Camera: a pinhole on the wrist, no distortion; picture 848 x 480 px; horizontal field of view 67.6 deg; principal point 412.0 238.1 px. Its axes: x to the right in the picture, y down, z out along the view. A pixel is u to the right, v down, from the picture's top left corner.
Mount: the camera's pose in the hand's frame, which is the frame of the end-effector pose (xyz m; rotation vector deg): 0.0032 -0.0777 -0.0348 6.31 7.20 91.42
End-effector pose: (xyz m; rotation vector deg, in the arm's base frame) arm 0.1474 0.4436 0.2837 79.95 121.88 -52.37
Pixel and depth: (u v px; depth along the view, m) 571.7 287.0 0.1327
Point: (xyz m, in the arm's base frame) 0.1034 0.3684 0.2210
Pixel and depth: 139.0 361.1 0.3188
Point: -0.0449 0.1699 0.1495
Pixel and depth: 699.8 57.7 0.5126
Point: 0.2132 0.3002 -0.2170
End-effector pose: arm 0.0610 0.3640 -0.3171 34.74 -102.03 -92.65
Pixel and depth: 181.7 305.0 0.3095
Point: -0.1699 0.5151 -0.5070
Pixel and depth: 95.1 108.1 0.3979
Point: -0.3164 0.4611 -0.5704
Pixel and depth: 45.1 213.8 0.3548
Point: -0.2435 0.4901 -0.5896
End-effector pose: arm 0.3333 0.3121 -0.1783 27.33 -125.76 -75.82
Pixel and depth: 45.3 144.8 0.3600
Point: 0.0597 0.3418 -0.5178
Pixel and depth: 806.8 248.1 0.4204
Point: 0.0582 0.6372 -0.1419
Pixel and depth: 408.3 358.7 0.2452
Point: 0.2114 0.4307 -0.3306
